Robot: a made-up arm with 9 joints. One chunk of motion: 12 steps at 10 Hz.
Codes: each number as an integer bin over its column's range. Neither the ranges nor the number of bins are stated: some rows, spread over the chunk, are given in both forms.
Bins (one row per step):
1: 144 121 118 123 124 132 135 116 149
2: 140 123 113 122 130 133 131 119 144
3: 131 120 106 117 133 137 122 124 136
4: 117 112 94 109 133 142 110 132 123
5: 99 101 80 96 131 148 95 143 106
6: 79 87 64 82 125 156 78 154 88
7: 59 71 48 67 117 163 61 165 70
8: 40 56 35 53 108 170 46 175 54
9: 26 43 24 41 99 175 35 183 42
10: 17 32 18 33 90 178 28 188 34
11: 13 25 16 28 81 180 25 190 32
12: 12 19 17 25 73 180 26 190 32
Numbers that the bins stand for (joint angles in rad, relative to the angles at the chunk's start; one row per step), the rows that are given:
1: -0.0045 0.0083 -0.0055 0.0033 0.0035 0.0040 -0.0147 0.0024 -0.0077
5: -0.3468 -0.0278 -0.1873 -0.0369 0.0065 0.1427 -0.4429 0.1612 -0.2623
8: -0.7957 -0.1090 -0.4025 -0.1010 -0.0034 0.3333 -0.9675 0.3494 -0.5702
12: -1.0087 -0.1757 -0.4887 -0.1427 -0.0185 0.4200 -1.1816 0.4376 -0.7005
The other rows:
2: -0.0349 0.0119 -0.0294 0.0018 0.0061 0.0127 -0.0575 0.0200 -0.0373
3: -0.1034 0.0065 -0.0629 -0.0056 0.0074 0.0473 -0.1539 0.0494 -0.0847
4: -0.2099 -0.0080 -0.1203 -0.0176 0.0074 0.0907 -0.2824 0.0965 -0.1616
6: -0.4990 -0.0531 -0.2638 -0.0578 0.0039 0.2120 -0.6249 0.2259 -0.3689
7: -0.6511 -0.0819 -0.3404 -0.0802 0.0005 0.2727 -0.8069 0.2906 -0.4755
9: -0.9022 -0.1324 -0.4552 -0.1189 -0.0073 0.3767 -1.0853 0.3965 -0.6413
10: -0.9707 -0.1523 -0.4839 -0.1308 -0.0112 0.4027 -1.1602 0.4259 -0.6887
11: -1.0011 -0.1649 -0.4935 -0.1383 -0.0151 0.4200 -1.1924 0.4376 -0.7005

